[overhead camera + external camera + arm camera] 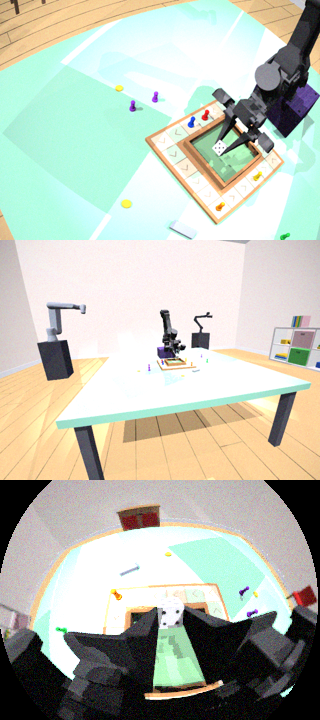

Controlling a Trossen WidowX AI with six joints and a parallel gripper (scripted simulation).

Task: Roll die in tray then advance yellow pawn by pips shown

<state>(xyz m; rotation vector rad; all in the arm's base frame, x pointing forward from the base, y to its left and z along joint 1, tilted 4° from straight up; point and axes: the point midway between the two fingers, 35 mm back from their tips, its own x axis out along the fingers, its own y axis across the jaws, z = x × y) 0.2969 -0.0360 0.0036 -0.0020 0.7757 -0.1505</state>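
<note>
Now: gripper tip 120 mm to the right of the yellow pawn, 60 mm past it and 60 mm above it. From my gripper tip the other things lie so: die: right at my gripper tip; orange pawn: 100 mm to the left, 80 mm ahead, 60 mm below; blue pawn: 110 mm to the right, 60 mm below, 50 mm behind.
</note>
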